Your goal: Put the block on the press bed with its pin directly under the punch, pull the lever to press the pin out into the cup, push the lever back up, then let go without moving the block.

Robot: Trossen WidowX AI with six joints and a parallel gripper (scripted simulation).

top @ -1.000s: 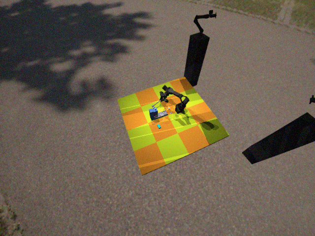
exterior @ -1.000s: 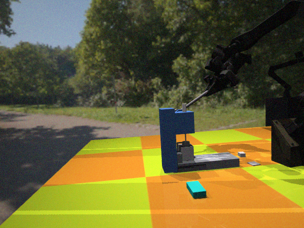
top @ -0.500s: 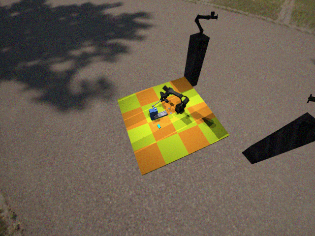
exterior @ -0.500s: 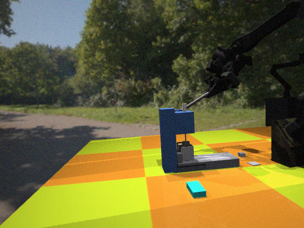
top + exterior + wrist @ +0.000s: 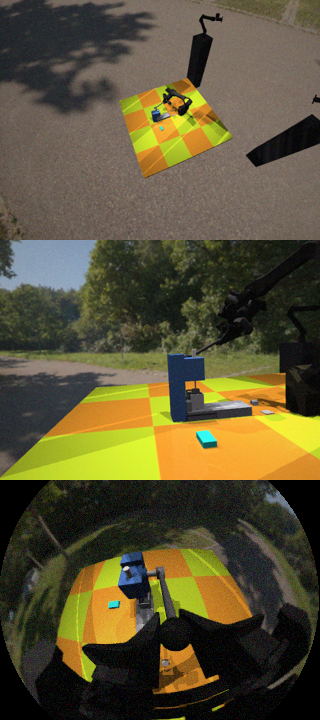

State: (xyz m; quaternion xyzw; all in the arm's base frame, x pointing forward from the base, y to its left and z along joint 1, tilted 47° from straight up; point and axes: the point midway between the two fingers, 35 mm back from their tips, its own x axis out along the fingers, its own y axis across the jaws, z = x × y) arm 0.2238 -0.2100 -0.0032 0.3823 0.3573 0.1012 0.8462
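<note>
Right now the lever is 5 cm ahead of my gripper tip, 1 cm to the left of it and 1 cm below it. Also, from my gripper tip: thin punch 12 cm ahead, 9 cm below, 6 cm to the left; small grey cube 23 cm below, 13 cm behind, 3 cm to the left; flat grey plate 23 cm below, 12 cm to the left, 11 cm behind.
</note>
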